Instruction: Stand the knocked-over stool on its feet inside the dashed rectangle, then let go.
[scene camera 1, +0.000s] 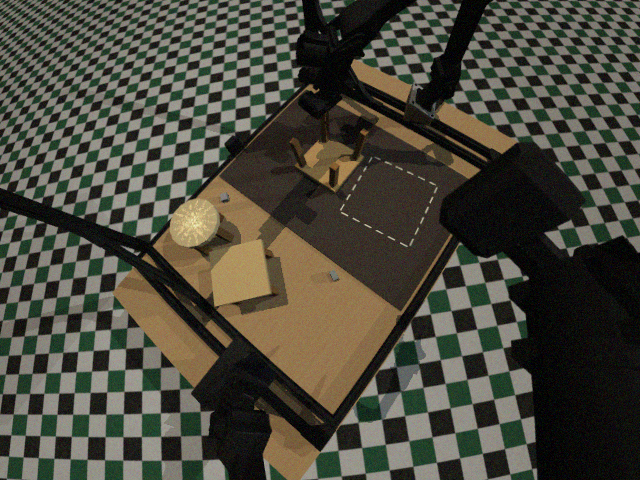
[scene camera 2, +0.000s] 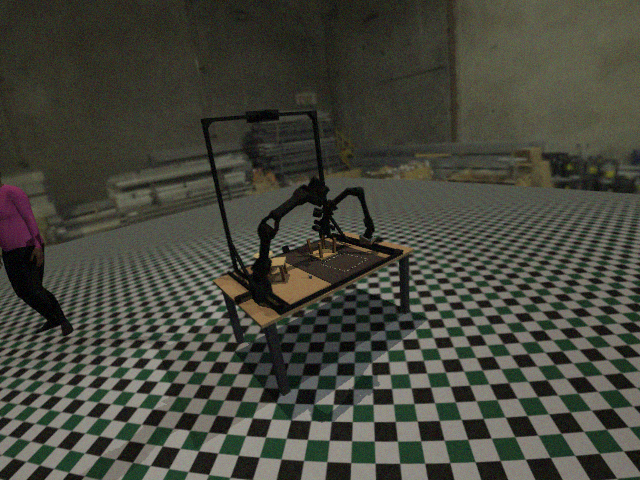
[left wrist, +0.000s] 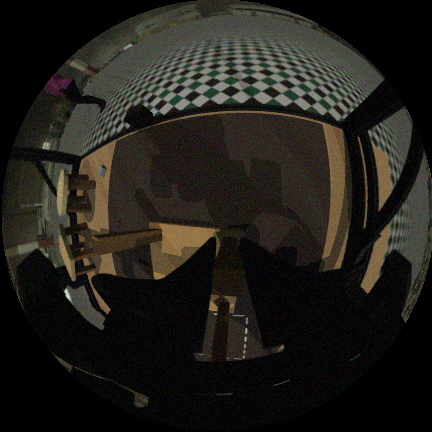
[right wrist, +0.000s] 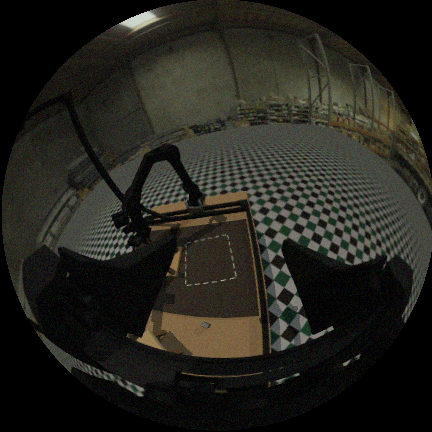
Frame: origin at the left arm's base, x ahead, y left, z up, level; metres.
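Seen in the pictures: left gripper, fingertip midpoint: (scene camera 1: 319, 117) (scene camera 2: 321, 238) (left wrist: 227, 242) (right wrist: 146, 242); right gripper, fingertip midpoint: (right wrist: 230, 243); left arm's base, link origin: (scene camera 1: 424, 100) (scene camera 2: 367, 236) (right wrist: 192, 202); right arm's base, link origin: (scene camera 1: 235, 394) (scene camera 2: 258, 278) (left wrist: 63, 278).
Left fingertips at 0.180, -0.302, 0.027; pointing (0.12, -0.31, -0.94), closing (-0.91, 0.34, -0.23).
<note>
Pixels of each thing's middle, then the offset from my left fingertips to it, as dx, dy, dz.
- knocked-over stool, body centre: (left wrist: 176, 288) (scene camera 1: 329, 150) (right wrist: 159, 256) (scene camera 2: 322, 246) +0.091, +0.055, -0.030
- round-topped stool, body centre: (scene camera 1: 204, 228) (left wrist: 73, 192) +0.414, -0.225, -0.042
- stool with one cut corner, body centre: (scene camera 1: 246, 275) (left wrist: 76, 250) (right wrist: 156, 349) (scene camera 2: 275, 269) +0.502, -0.056, -0.042
The knocked-over stool (scene camera 1: 330, 164) (left wrist: 182, 237) lies upside down on the dark mat, its square seat flat and its legs pointing up. It is beside the dashed rectangle (scene camera 1: 341, 210) (left wrist: 246, 325) (right wrist: 236, 276), left of it in scene camera 1. My left gripper (left wrist: 227, 242) is shut on one of the upturned legs, the back one in scene camera 1. The foot of that leg is hidden by the gripper. My right gripper (right wrist: 230, 243) is open and empty, high above the table; in scene camera 1 its fingertips cannot be made out.
A round-topped stool (scene camera 1: 195, 223) (left wrist: 61, 192) and a stool with one cut corner (scene camera 1: 242, 273) (left wrist: 67, 252) stand upright on the wooden part at the left. Small grey blocks (scene camera 1: 224, 197) (scene camera 1: 333, 275) lie near the mat. Black rails edge the table. A person (scene camera 2: 20, 222) is at the far left.
</note>
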